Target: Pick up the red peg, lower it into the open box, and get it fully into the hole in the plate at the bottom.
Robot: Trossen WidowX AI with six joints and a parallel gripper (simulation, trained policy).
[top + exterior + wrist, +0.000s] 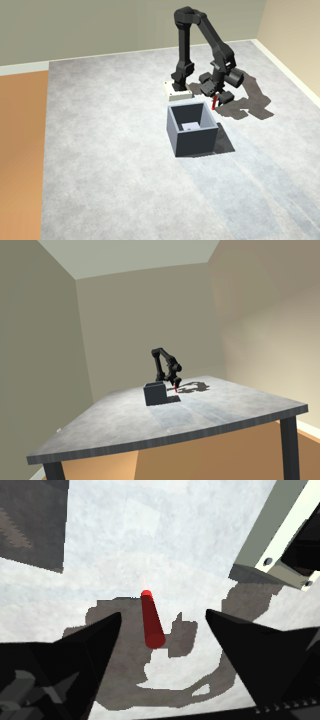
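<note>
My gripper tip is now 10 mm short of the red peg. Also, from my gripper tip: plate (180 mm ahead, 170 mm to the right).
</note>
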